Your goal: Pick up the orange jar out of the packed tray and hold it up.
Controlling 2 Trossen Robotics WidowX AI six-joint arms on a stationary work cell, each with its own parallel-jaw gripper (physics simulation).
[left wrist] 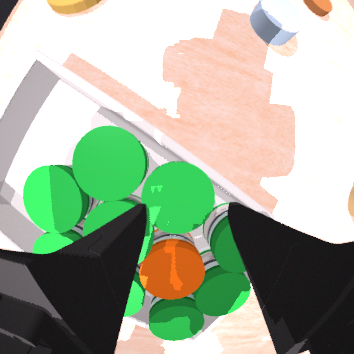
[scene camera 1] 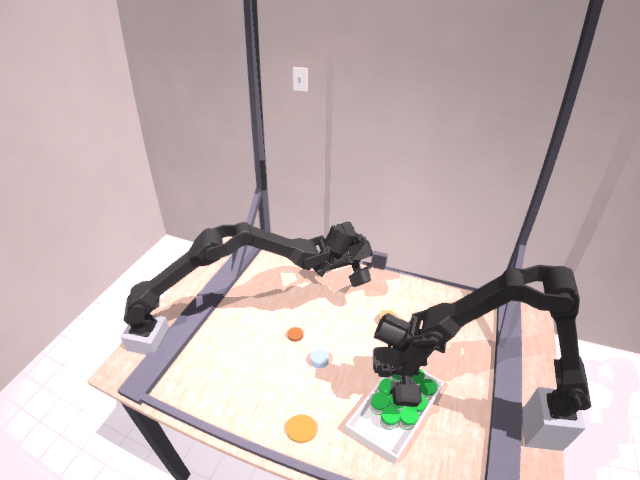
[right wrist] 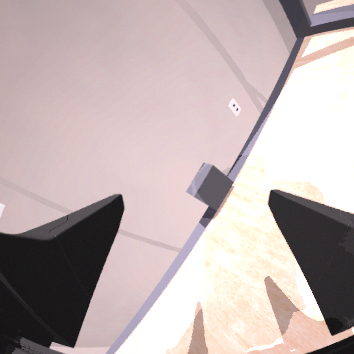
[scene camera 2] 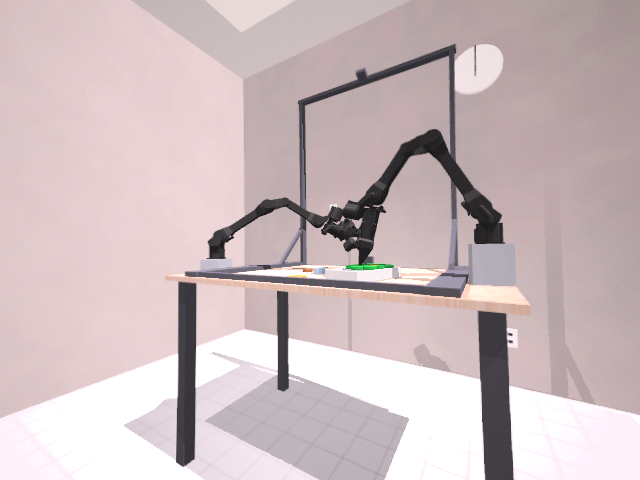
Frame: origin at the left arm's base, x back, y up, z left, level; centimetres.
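Where they show: left gripper, fingertip midpoint: (left wrist: 187, 209) (scene camera 1: 390, 383) (scene camera 2: 360, 264); right gripper, fingertip midpoint: (right wrist: 196, 199); left arm's base, link origin: (scene camera 1: 561, 406) (scene camera 2: 489, 243); right arm's base, link origin: (scene camera 1: 143, 326) (scene camera 2: 216, 258).
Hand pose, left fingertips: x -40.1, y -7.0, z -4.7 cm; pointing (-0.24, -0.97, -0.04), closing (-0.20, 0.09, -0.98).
Note:
Each offset is from my left fingertips to the top centre of the thing.
The orange jar @(dy -0.1, dx +4.7, dz +0.0 cm) (left wrist: 172, 270) stands in the tray @(dy -1.0, dx +2.4, dz +4.4 cm) (scene camera 1: 369, 443) (scene camera 2: 346, 273) (left wrist: 20, 95), packed among several green-lidded jars @(dy -0.1, dx +1.1, dz +8.4 cm) (scene camera 1: 390, 417) @(dy -0.1, dx -1.8, dz +5.0 cm) (left wrist: 110, 162). My left gripper (scene camera 1: 405, 395) (scene camera 2: 364, 258) (left wrist: 187, 209) points down over the jars, partly open and empty. In the left wrist view the orange lid shows between its two fingers, one finger overlapping the green lids to its left, the other those to its right. In scene camera 1 this gripper hides the orange jar. Whether the fingertips touch any jar is unclear. My right gripper (scene camera 1: 360, 273) (right wrist: 196, 199) is wide open and empty above the table's back part.
A pale blue cylinder @(dy -2.3, dx -19.4, dz -6.3 cm) (scene camera 1: 318, 358) (left wrist: 275, 22) and a small red-orange disc @(dy -3.5, dx -28.2, dz -13.5 cm) (scene camera 1: 295, 333) (left wrist: 319, 6) lie left of the tray in scene camera 1. A larger orange disc @(dy -3.5, dx -19.0, dz +14.5 cm) (scene camera 1: 301, 428) lies near the front. A yellow disc (scene camera 1: 387, 314) is partly hidden behind my left arm.

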